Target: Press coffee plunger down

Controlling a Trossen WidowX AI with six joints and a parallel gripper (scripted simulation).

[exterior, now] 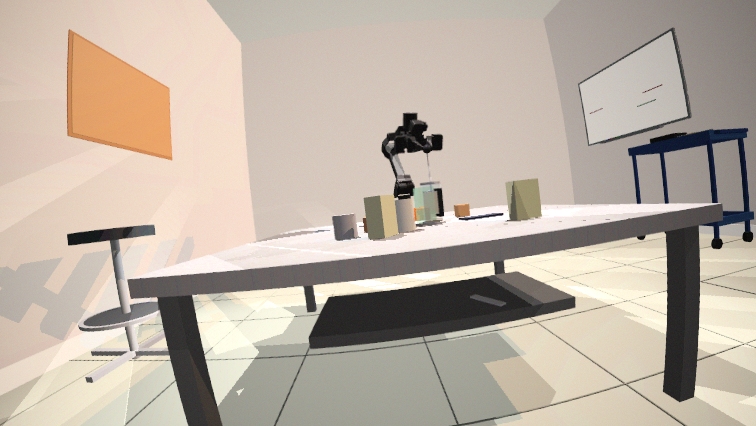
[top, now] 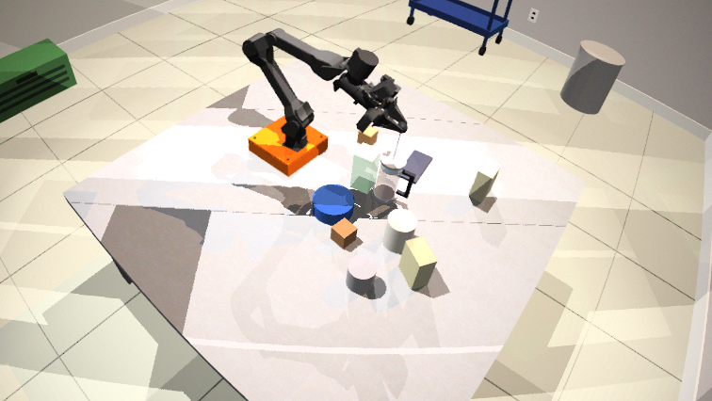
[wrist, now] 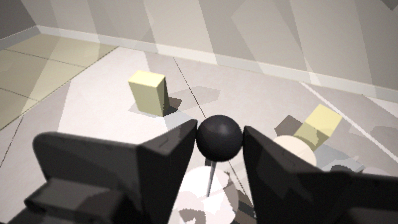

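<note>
My gripper tip is 13 cm above the coffee press. Round my gripper tip: dark flat slab 26 cm below, 17 cm to the left, 1 cm ahead; then pale green box 20 cm below, 9 cm behind; then blue disc 24 cm below, 14 cm to the right, 11 cm behind.
</note>
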